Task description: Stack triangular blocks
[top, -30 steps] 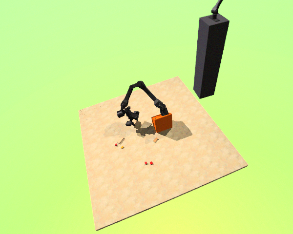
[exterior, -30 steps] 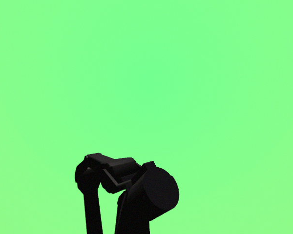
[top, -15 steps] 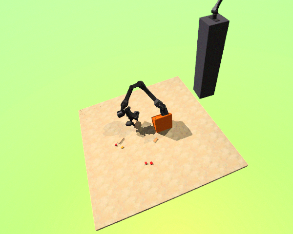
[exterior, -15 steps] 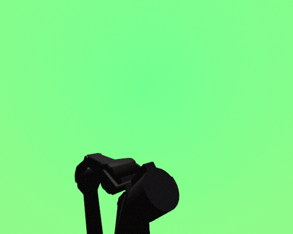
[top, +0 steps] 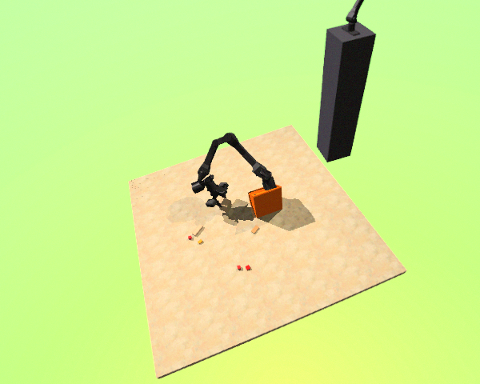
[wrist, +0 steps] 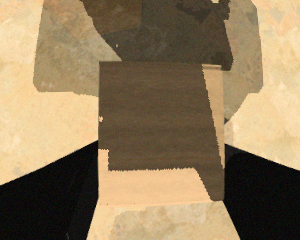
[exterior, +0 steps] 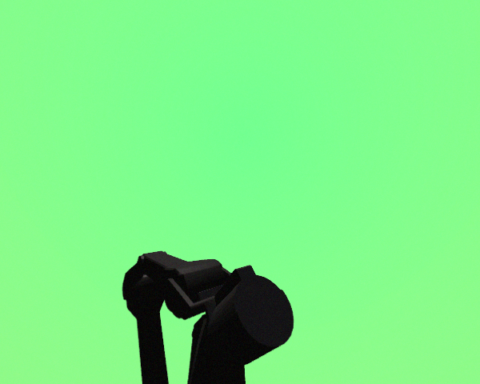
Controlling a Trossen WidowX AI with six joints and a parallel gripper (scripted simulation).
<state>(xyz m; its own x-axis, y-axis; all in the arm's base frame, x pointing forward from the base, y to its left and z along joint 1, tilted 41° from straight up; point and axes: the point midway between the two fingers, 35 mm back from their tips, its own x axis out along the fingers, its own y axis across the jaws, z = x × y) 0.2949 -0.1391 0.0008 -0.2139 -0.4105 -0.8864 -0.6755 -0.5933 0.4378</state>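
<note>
Right now the wooden triangular block is 1 cm ahead of my gripper tip, 1 cm to the right of it and 1 cm above it.
</note>
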